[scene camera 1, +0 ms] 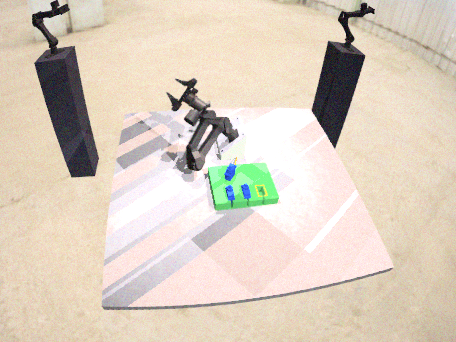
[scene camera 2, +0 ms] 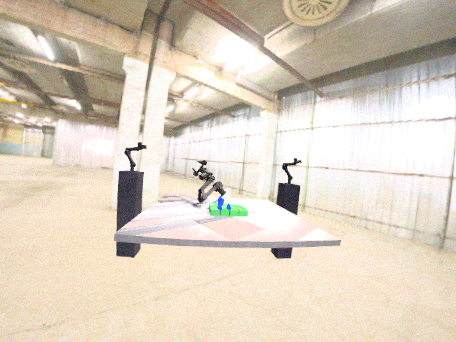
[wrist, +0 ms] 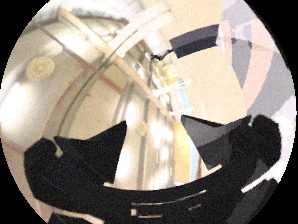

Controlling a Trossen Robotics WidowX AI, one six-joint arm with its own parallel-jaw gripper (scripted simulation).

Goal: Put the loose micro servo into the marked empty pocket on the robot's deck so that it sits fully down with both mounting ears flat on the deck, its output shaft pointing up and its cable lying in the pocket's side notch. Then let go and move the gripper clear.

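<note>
There's my gripper, which is open with nothing held in it, and there's a green deck here too.
</note>
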